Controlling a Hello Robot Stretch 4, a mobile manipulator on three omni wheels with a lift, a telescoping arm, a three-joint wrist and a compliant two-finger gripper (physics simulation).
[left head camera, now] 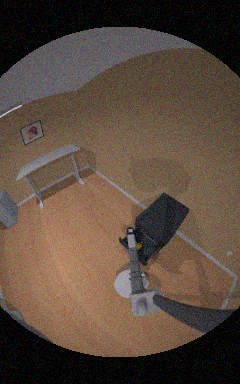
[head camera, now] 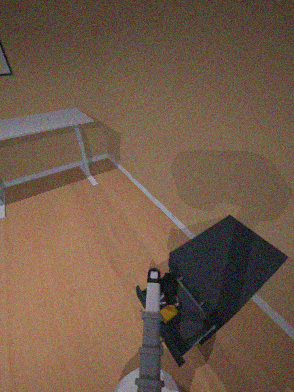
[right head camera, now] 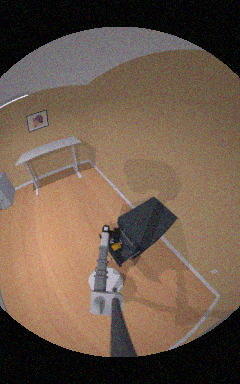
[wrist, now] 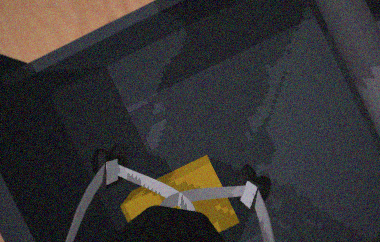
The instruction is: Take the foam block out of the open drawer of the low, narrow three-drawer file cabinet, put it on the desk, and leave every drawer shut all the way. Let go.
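Observation:
The dark file cabinet point(head camera: 220, 257) point(left head camera: 162, 215) point(right head camera: 147, 220) stands at the wall with a drawer point(head camera: 173, 350) point(wrist: 95, 37) pulled out. The yellow foam block point(head camera: 169, 313) point(left head camera: 139, 246) point(right head camera: 116, 246) point(wrist: 207, 175) lies inside the drawer, tilted in the wrist view. My gripper point(wrist: 182, 168) is open, its fingertips apart to the left and right of the block in the wrist view; their exact height above it cannot be told. The gripper body hides the block's near part. The arm hides part of the drawer in the head view. The pale desk point(head camera: 45, 122) point(left head camera: 50, 161) point(right head camera: 50, 150) stands at the far left.
A grey cabinet-like box point(left head camera: 8, 209) point(right head camera: 6, 191) stands left of the desk. A picture point(left head camera: 32, 132) point(right head camera: 37, 120) hangs above the desk. My arm point(head camera: 151, 335) reaches past the drawer's front. The wall runs close behind the dark cabinet.

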